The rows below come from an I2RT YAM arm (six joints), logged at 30 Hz.
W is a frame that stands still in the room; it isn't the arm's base.
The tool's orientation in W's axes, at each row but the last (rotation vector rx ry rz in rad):
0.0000, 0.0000, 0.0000
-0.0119, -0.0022, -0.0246
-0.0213, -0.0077, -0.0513
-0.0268, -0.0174, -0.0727
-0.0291, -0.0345, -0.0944
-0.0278, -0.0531, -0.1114
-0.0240, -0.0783, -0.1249
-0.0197, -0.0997, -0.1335
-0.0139, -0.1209, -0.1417
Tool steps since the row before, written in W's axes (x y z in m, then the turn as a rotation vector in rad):
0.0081, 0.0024, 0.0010, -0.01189, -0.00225, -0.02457
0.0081, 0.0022, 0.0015, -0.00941, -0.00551, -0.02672
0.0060, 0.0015, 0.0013, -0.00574, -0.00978, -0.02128
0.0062, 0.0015, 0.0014, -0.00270, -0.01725, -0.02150
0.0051, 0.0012, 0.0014, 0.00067, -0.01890, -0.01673
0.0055, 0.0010, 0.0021, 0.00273, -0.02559, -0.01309
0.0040, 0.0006, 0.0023, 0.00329, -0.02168, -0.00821
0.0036, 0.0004, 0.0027, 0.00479, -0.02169, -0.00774
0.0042, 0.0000, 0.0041, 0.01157, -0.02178, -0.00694
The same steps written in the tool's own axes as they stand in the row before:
0.0081, 0.0024, 0.0010, -0.01189, -0.00225, -0.02457
0.0080, 0.0024, 0.0015, -0.00933, -0.00542, -0.02676
0.0059, 0.0018, 0.0013, -0.00541, -0.00961, -0.02144
0.0061, 0.0019, 0.0013, -0.00184, -0.01683, -0.02192
0.0050, 0.0016, 0.0013, 0.00184, -0.01829, -0.01731
0.0055, 0.0016, 0.0018, 0.00482, -0.02479, -0.01399
0.0041, 0.0011, 0.0020, 0.00528, -0.02094, -0.00906
0.0038, 0.0008, 0.0023, 0.00681, -0.02075, -0.00874
0.0046, 0.0006, 0.0036, 0.01358, -0.01988, -0.00876

